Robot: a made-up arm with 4 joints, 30 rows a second.
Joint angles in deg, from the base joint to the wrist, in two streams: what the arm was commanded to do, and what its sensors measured. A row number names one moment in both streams.
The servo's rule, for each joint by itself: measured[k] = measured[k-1] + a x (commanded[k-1-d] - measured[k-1]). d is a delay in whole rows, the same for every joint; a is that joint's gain. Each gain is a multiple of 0.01, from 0.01 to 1. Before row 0 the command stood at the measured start. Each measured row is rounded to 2 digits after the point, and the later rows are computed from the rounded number. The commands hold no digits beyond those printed.
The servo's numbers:
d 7
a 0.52 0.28 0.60 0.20
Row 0, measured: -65.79, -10.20, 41.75, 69.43
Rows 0 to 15, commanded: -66.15, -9.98, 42.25, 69.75; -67.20, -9.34, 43.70, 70.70; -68.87, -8.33, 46.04, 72.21; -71.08, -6.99, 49.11, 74.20; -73.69, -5.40, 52.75, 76.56; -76.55, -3.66, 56.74, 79.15; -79.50, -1.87, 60.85, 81.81; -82.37, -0.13, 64.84, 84.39; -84.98, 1.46, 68.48, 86.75; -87.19, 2.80, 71.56, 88.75; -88.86, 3.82, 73.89, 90.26; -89.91, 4.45, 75.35, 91.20; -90.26, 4.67, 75.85, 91.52; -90.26, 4.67, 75.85, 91.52; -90.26, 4.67, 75.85, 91.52; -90.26, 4.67, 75.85, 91.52
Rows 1 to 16, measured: -65.79, -10.20, 41.75, 69.43; -65.79, -10.20, 41.75, 69.43; -65.79, -10.20, 41.75, 69.43; -65.79, -10.20, 41.75, 69.43; -65.79, -10.20, 41.75, 69.43; -65.79, -10.20, 41.75, 69.43; -65.79, -10.20, 41.75, 69.43; -65.98, -10.14, 42.05, 69.49; -66.61, -9.92, 43.04, 69.73; -67.79, -9.47, 44.84, 70.23; -69.50, -8.78, 47.40, 71.02; -71.68, -7.83, 50.61, 72.13; -74.21, -6.66, 54.29, 73.53; -76.96, -5.32, 58.23, 75.19; -79.77, -3.87, 62.20, 77.03; -82.48, -2.38, 65.97, 78.97
